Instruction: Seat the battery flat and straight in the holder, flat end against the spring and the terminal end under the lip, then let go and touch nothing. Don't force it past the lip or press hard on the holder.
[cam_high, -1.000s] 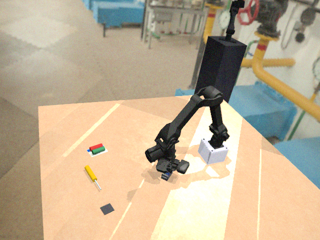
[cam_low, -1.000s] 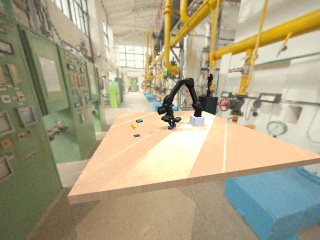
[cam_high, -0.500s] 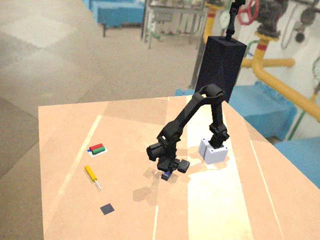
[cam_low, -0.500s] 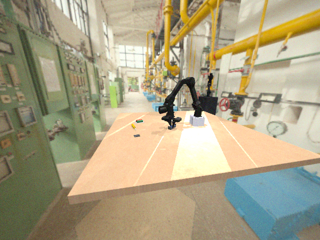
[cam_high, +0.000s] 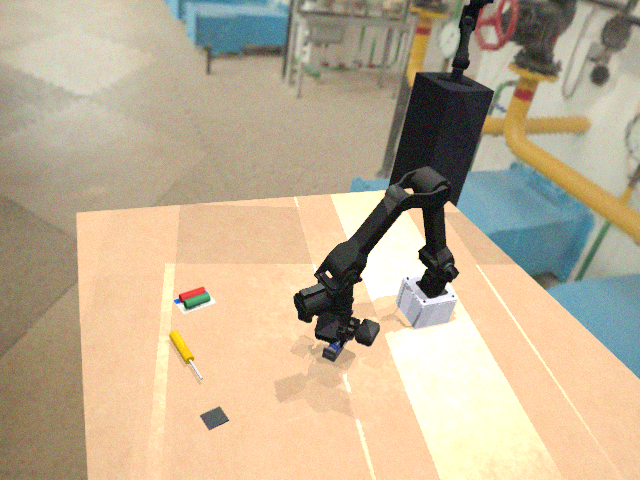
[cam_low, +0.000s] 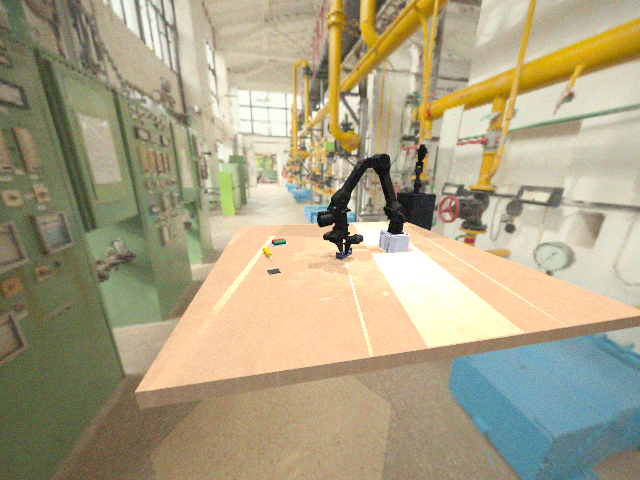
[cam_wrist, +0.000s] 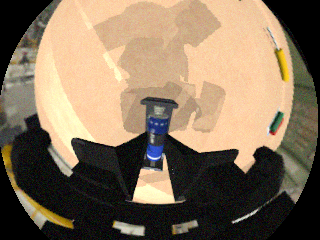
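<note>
Right now my gripper tip is 1 cm below the battery. The rest, counted from my gripper tip: yellow screwdriver (34 cm ahead, 7 cm to the right).
</note>
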